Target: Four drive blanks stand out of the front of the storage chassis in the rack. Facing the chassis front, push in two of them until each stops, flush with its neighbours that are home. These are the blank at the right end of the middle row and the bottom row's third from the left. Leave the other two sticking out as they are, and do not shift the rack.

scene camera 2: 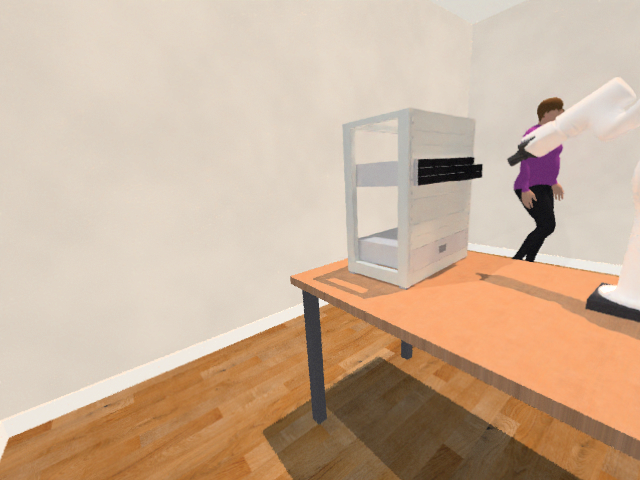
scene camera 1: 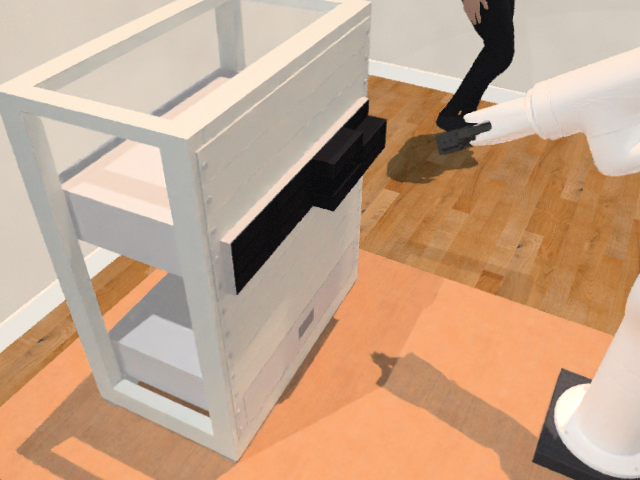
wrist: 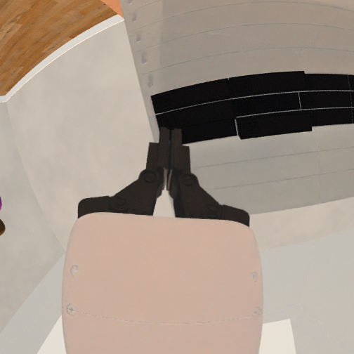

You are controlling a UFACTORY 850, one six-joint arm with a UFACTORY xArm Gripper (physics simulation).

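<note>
The black drive chassis (scene camera 1: 268,242) (scene camera 2: 444,171) sits in the pale rack (scene camera 1: 186,232) (scene camera 2: 404,206) (wrist: 260,175). The wrist view is upside down, so the bottom row is uppermost and the right end is at left. The middle row's right-end blank (wrist: 200,115) stands out, as does the bottom row's third blank (wrist: 267,84). The top row's third blank (wrist: 275,127) and the bottom row's right-end blank (wrist: 192,94) also stand out. My gripper (scene camera 1: 443,143) (scene camera 2: 511,160) (wrist: 168,140) is shut and empty, apart from the blanks in front of the right end. Its tips hide part of that end in the wrist view.
The rack stands on the orange table (scene camera 1: 465,320) (scene camera 2: 491,330). A grey-white drawer with a small grey label (scene camera 1: 306,323) (scene camera 2: 442,248) is low in the rack. The arm's black base plate (scene camera 1: 550,439) stands in front. A person (scene camera 1: 496,51) (scene camera 2: 542,170) is beyond the table.
</note>
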